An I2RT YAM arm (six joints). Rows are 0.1 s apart.
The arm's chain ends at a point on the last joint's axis. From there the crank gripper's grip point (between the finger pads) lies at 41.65 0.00 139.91 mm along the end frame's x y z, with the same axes.
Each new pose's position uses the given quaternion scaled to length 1; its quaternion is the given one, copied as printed.
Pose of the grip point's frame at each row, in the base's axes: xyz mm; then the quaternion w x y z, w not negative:
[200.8 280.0 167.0 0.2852 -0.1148 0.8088 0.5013]
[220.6 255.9 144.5 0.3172 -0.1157 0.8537 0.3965]
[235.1 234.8 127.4 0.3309 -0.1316 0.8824 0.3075]
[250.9 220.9 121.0 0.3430 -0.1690 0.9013 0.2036]
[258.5 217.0 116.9 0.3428 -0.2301 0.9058 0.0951]
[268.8 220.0 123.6 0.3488 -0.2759 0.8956 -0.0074]
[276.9 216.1 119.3 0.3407 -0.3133 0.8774 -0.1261]
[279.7 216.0 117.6 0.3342 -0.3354 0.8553 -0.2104]
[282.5 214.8 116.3 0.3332 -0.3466 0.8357 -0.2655]
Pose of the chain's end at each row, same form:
[186.1 153.2 237.8 0.2852 -0.1148 0.8088 0.5013]
[189.8 148.7 238.6 0.3172 -0.1157 0.8537 0.3965]
[195.8 147.9 237.9 0.3309 -0.1316 0.8824 0.3075]
[203.5 160.2 245.0 0.3430 -0.1690 0.9013 0.2036]
[205.2 185.5 249.1 0.3428 -0.2301 0.9058 0.0951]
[206.0 215.7 255.3 0.3488 -0.2759 0.8956 -0.0074]
[206.0 243.7 243.9 0.3407 -0.3133 0.8774 -0.1261]
[202.9 264.7 231.8 0.3342 -0.3354 0.8553 -0.2104]
[201.2 276.1 221.0 0.3332 -0.3466 0.8357 -0.2655]

